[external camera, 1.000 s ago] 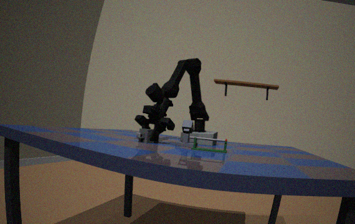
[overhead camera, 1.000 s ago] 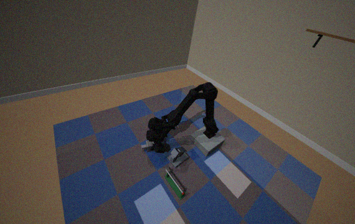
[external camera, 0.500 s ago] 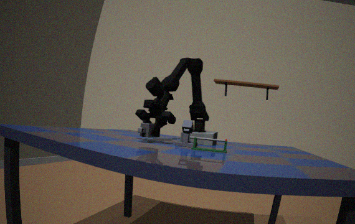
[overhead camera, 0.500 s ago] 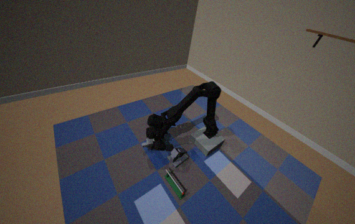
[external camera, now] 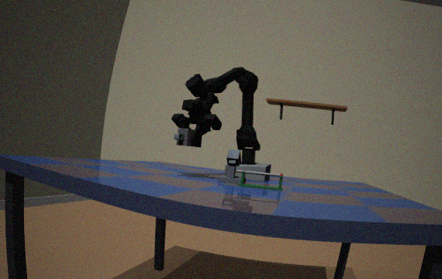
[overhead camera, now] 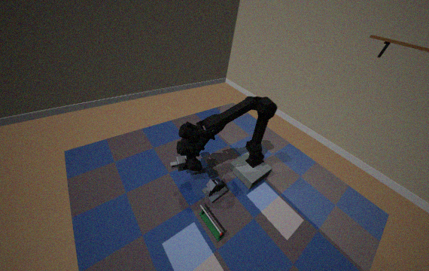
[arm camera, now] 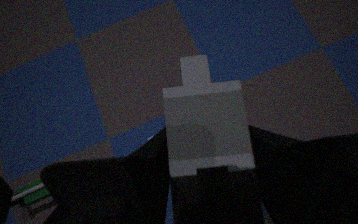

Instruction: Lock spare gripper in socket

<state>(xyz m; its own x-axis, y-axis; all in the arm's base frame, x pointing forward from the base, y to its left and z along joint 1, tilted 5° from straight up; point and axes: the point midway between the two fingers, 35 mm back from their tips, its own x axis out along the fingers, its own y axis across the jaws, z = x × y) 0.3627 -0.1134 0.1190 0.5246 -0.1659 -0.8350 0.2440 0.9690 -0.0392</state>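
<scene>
Right now the spare gripper is 10 mm above my gripper tip. From my gripper tip the other things lie so: socket 100 mm behind, 150 mm to the left, 70 mm below; then green rack 10 mm behind, 270 mm to the left, 100 mm below.
</scene>
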